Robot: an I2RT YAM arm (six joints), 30 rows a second.
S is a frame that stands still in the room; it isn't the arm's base.
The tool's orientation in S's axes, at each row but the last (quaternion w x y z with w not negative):
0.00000 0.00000 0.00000 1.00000
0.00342 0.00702 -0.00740 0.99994
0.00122 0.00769 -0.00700 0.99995
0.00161 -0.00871 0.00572 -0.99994
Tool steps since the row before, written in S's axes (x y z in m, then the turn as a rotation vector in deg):
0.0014 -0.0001 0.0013 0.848 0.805 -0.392
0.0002 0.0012 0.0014 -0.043 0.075 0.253
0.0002 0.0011 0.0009 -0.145 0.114 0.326
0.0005 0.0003 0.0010 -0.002 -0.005 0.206
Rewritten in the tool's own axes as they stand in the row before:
-0.0014 0.0001 0.0013 -0.848 -0.805 -0.392
-0.0002 -0.0012 0.0014 0.047 -0.078 0.251
-0.0002 -0.0011 0.0009 0.150 -0.118 0.322
-0.0005 -0.0003 0.0010 0.006 0.003 0.206

